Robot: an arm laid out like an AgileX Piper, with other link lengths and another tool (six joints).
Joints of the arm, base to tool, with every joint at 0 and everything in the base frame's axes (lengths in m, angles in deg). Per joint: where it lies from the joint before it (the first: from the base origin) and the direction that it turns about. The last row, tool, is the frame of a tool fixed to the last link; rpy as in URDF.
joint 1: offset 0.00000 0.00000 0.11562 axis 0 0 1
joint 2: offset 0.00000 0.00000 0.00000 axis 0 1 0
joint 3: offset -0.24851 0.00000 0.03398 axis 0 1 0
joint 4: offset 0.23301 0.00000 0.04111 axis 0.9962 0 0.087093
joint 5: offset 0.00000 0.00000 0.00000 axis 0 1 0
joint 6: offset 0.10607 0.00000 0.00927 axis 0.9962 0 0.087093
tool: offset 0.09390 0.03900 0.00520 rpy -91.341 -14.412 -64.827
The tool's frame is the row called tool.
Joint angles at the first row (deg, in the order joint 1, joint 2, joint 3, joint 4, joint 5, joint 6):
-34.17 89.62 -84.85 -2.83 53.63 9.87
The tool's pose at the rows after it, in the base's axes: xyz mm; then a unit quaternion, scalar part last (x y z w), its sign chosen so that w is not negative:
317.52 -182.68 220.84 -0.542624 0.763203 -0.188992 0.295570
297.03 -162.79 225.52 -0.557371 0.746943 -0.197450 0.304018
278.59 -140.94 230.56 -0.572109 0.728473 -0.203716 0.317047
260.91 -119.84 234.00 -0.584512 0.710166 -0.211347 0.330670
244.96 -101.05 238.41 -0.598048 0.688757 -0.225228 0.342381
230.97 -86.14 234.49 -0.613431 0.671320 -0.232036 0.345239
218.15 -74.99 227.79 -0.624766 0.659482 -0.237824 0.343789
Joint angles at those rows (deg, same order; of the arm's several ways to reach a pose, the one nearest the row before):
-35.24 82.97 -75.92 -1.90 49.82 7.01
-35.36 75.72 -69.21 0.00 48.48 3.98
-35.36 68.69 -63.57 2.76 48.08 0.58
-35.36 61.74 -58.36 5.50 47.97 -2.48
-35.35 54.99 -53.95 7.95 47.85 -5.59
-35.35 49.54 -49.65 9.63 47.75 -8.69
-35.36 44.72 -45.69 10.37 47.75 -10.77

